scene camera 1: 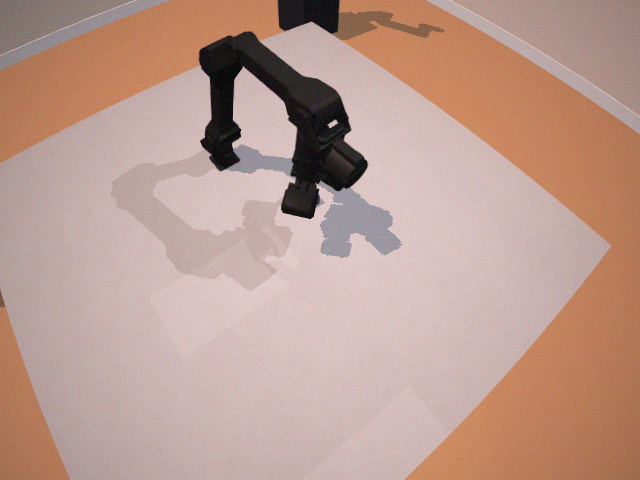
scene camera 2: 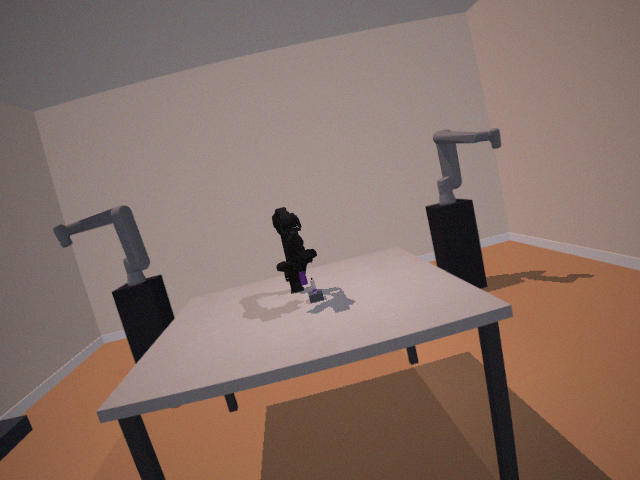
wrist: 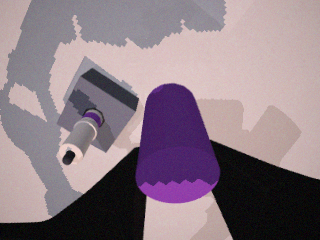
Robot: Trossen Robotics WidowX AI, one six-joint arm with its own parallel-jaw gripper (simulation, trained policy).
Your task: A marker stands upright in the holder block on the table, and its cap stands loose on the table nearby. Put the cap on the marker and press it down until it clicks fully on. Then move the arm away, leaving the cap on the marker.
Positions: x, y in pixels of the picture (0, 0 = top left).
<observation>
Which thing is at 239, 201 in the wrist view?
The gripper.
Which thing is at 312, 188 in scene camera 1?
The gripper.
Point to a purple cap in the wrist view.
176, 164
</observation>
